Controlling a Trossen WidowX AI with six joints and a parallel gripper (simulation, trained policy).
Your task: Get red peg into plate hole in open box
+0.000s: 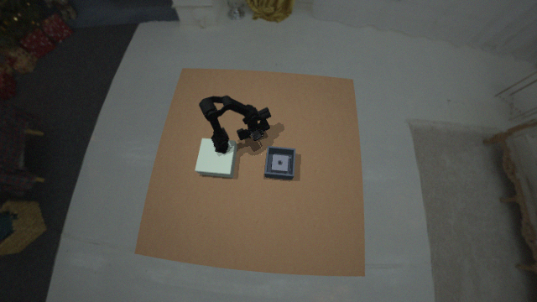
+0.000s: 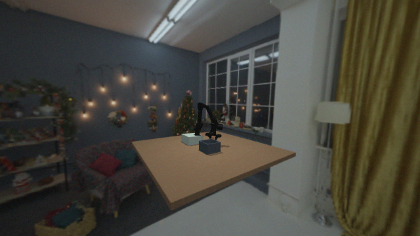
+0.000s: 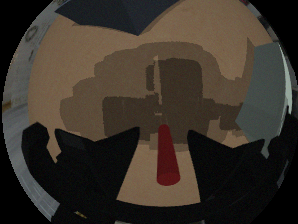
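The plate is 180 mm ahead of my gripper tip, 150 mm to the right of it and 20 mm above it. Also, from my gripper tip: dark blue box (180 mm ahead, 150 mm to the right); then red peg (20 mm above).
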